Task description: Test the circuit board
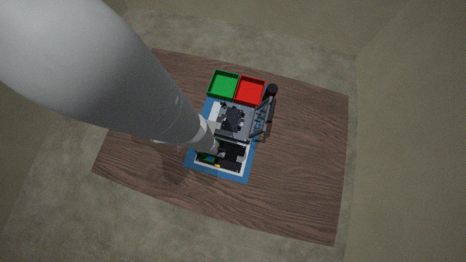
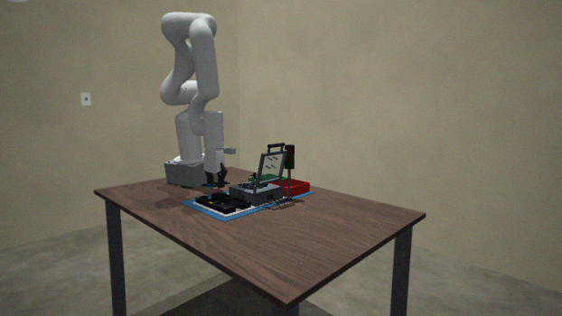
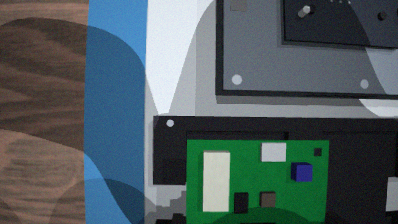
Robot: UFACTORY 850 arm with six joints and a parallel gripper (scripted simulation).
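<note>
The tester lid lies 190 mm ahead of my hand, 170 mm to the left of it and 90 mm above it. Round my hand: red bin (370 mm to the left, 110 mm ahead, 80 mm below); green bin (370 mm to the left, 80 mm below, 40 mm behind); green circuit board (right at my hand).
</note>
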